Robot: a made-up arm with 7 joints. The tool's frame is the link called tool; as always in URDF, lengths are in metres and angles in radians. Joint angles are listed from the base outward.
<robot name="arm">
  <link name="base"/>
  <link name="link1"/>
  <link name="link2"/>
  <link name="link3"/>
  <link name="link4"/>
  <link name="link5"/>
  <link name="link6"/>
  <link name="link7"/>
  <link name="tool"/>
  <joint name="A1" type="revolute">
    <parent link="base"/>
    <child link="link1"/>
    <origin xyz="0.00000 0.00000 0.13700" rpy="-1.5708 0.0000 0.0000"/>
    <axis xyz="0 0 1"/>
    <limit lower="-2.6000" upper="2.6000"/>
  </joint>
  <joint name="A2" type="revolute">
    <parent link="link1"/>
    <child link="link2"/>
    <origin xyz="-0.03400 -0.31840 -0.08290" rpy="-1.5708 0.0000 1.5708"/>
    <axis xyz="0 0 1"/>
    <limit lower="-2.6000" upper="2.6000"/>
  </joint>
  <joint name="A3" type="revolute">
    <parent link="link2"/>
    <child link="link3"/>
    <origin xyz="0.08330 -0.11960 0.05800" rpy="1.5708 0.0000 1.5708"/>
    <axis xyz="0 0 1"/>
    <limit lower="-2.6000" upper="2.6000"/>
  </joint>
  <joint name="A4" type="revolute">
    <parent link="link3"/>
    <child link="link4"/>
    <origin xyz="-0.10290 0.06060 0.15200" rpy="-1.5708 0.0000 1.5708"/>
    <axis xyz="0 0 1"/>
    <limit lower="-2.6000" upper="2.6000"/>
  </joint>
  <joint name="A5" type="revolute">
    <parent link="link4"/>
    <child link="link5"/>
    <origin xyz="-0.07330 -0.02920 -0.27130" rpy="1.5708 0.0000 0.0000"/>
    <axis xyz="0 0 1"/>
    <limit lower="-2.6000" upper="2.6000"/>
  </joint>
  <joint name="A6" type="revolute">
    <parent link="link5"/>
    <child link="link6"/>
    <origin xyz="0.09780 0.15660 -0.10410" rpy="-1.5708 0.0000 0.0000"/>
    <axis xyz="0 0 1"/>
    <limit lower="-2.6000" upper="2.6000"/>
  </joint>
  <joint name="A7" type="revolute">
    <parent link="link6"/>
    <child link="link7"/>
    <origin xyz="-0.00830 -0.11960 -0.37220" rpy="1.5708 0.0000 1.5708"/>
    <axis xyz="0 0 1"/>
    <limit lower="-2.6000" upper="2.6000"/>
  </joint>
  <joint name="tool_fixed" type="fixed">
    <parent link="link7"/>
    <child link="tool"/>
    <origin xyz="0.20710 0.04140 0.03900" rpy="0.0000 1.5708 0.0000"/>
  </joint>
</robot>
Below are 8 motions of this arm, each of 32 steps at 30 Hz.
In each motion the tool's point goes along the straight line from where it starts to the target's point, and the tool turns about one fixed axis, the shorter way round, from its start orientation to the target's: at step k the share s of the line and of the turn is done. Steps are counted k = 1, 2, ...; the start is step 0. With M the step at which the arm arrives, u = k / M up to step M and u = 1 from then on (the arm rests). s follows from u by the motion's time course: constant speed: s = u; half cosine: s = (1 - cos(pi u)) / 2; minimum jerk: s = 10 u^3 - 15 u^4 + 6 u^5.
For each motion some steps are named. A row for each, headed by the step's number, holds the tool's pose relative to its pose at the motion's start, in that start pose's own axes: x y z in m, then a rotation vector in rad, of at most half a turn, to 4 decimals.
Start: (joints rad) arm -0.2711 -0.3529 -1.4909 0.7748 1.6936 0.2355 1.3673
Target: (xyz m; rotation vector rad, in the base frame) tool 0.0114 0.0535 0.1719 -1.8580 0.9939 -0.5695
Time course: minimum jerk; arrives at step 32
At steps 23, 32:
23: 0.1004 0.0058 -0.0298 -0.2893 0.5415 0.2595
32: 0.1167 0.0067 -0.0346 -0.3360 0.6291 0.3015

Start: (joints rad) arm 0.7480 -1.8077 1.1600 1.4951 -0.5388 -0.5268 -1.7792
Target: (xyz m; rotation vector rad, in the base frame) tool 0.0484 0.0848 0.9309 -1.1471 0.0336 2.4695
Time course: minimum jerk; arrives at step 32
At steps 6, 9, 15, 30, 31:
6: -0.0084 -0.0083 -0.0151 -0.0143 -0.0205 0.0487
9: -0.0241 -0.0238 -0.0432 -0.0408 -0.0586 0.1390
15: -0.0764 -0.0754 -0.1369 -0.1294 -0.1858 0.4411
30: -0.1726 -0.1703 -0.3094 -0.2924 -0.4198 0.9968
31: -0.1729 -0.1706 -0.3100 -0.2930 -0.4206 0.9988

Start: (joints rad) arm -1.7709 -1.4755 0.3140 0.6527 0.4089 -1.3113 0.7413
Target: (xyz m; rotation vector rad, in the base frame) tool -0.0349 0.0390 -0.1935 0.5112 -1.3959 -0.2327
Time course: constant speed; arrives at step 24
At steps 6, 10, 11, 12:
6: 0.0012 -0.0337 -0.0433 -0.0455 0.0240 0.0574
10: 0.0021 -0.0562 -0.0722 -0.0759 0.0400 0.0956
11: 0.0023 -0.0618 -0.0794 -0.0835 0.0440 0.1052
12: 0.0025 -0.0674 -0.0866 -0.0911 0.0480 0.1147

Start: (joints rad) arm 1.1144 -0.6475 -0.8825 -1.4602 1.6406 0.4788 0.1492
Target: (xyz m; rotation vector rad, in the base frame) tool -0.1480 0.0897 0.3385 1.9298 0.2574 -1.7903
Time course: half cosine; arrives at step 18
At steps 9, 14, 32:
9: -0.0270 -0.0575 -0.0146 0.2986 -0.0704 -0.0097
14: -0.0477 -0.1016 -0.0259 0.5273 -0.1244 -0.0172
32: -0.0541 -0.1150 -0.0293 0.5972 -0.1408 -0.0195

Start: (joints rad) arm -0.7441 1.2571 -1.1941 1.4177 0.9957 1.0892 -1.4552
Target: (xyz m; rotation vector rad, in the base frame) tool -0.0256 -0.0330 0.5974 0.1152 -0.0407 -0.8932
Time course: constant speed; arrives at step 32
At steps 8, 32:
8: 0.0111 0.0417 0.0076 0.0551 0.2050 0.2748
32: 0.0442 0.1670 0.0305 0.2205 0.8198 1.0991

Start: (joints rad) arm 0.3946 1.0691 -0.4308 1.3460 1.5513 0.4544 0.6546
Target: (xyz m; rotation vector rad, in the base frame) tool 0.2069 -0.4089 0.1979 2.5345 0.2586 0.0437
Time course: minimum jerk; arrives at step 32
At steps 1, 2, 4, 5, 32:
1: 0.0000 0.0000 0.0001 -0.0001 -0.0002 -0.0004
2: 0.0002 0.0001 0.0005 -0.0008 -0.0015 -0.0027
4: 0.0016 0.0006 0.0038 -0.0059 -0.0111 -0.0198
5: 0.0030 0.0011 0.0071 -0.0110 -0.0206 -0.0367
32: 0.1019 0.0355 0.2373 -0.3705 -0.6919 -1.2325

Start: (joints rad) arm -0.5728 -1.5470 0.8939 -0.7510 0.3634 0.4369 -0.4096
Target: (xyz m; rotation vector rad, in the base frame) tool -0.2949 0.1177 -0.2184 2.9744 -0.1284 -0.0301
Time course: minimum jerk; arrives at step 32
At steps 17, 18, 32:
17: 0.2823 -0.0921 -0.0486 0.4719 0.3733 0.0894
18: 0.3114 -0.1016 -0.0536 0.5205 0.4118 0.0986
32: 0.5056 -0.1649 -0.0870 0.8451 0.6686 0.1601

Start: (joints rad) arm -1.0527 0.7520 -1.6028 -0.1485 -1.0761 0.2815 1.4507
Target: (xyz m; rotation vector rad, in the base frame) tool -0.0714 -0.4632 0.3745 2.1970 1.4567 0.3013
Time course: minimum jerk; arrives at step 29
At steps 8, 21, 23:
8: -0.0075 0.0119 0.0338 -0.1167 0.1806 0.0207
21: -0.0492 0.0776 0.2208 -0.7631 1.1807 0.1355
23: -0.0531 0.0838 0.2385 -0.8240 1.2751 0.1463

